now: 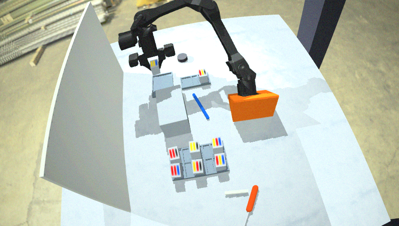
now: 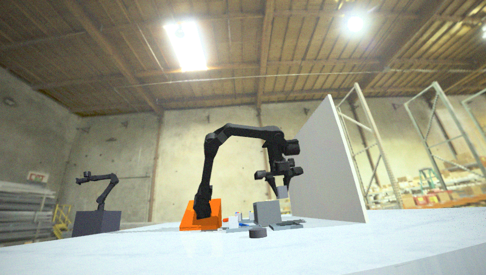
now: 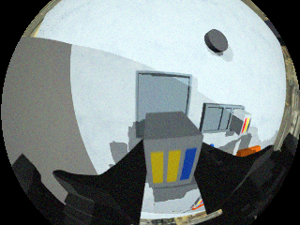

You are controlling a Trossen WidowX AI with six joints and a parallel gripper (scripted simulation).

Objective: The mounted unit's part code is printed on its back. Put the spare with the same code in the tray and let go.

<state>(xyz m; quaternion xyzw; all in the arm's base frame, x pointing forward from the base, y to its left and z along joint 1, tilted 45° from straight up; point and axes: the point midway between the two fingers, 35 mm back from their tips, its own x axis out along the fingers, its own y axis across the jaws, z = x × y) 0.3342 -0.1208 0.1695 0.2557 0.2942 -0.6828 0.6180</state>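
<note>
The dark flat tray lies 11 cm below my gripper tip and 1 cm behind it. From my gripper tip the other things lie so: mounted unit 20 cm to the left, 6 cm below, 4 cm behind; spare 2 cm above; rack 15 cm behind, 10 cm below, 3 cm to the left.
</note>
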